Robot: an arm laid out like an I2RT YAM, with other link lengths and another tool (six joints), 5 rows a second.
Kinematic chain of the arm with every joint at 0, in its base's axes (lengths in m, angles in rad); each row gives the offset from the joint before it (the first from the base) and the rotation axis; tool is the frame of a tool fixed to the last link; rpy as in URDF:
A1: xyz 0 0 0.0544 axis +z
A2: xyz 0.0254 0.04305 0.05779 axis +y
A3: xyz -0.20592 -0.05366 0 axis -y
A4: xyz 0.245 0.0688 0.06 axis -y
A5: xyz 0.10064 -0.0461 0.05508 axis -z
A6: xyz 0.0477 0 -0.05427 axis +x
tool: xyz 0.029 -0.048 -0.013 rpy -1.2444 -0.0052 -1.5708
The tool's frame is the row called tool.
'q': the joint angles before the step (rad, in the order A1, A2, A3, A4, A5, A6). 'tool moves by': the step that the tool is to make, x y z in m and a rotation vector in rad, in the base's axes. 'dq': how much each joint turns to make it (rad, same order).
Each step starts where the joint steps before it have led.
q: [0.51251 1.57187 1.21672 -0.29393 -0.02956 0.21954]
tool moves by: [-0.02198 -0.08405 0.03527 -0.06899 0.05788 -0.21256]
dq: [-0.16480 -0.18692 0.00001 -0.26819 0.06141 0.00076]
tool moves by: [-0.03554 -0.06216 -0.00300 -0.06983 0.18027 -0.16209]
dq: [-0.14570 -0.07708 -0.00002 -0.26931 0.02480 0.00001]
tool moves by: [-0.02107 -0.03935 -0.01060 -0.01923 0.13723 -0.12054]
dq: [-0.12094 -0.00072 -0.00035 -0.13886 -0.00038 0.00000]
